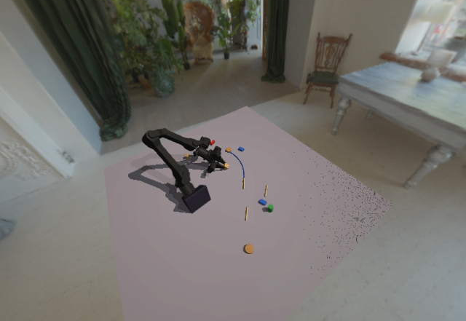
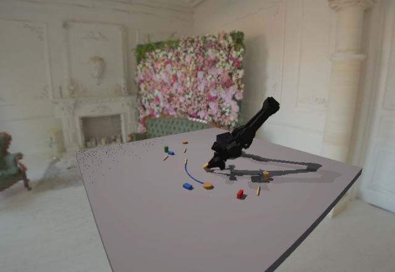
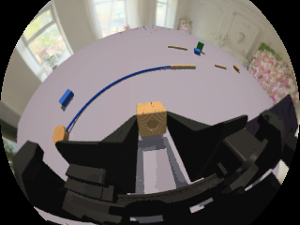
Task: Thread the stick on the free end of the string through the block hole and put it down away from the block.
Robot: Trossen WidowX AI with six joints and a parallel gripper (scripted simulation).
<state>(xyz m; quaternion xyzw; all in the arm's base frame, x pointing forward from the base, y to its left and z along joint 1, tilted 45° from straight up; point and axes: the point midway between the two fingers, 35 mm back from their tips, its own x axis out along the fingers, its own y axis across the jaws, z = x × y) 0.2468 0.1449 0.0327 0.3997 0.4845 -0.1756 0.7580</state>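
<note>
Now: the wooden block 10 mm below my gripper tip. From my gripper tip the other things lie so: wooden cylinder (240 mm to the left, 170 mm behind, 10 mm below); red block (280 mm to the left, 40 mm ahead, 10 mm below); blue piece (180 mm ahead, 90 mm to the left, 20 mm below).
</note>
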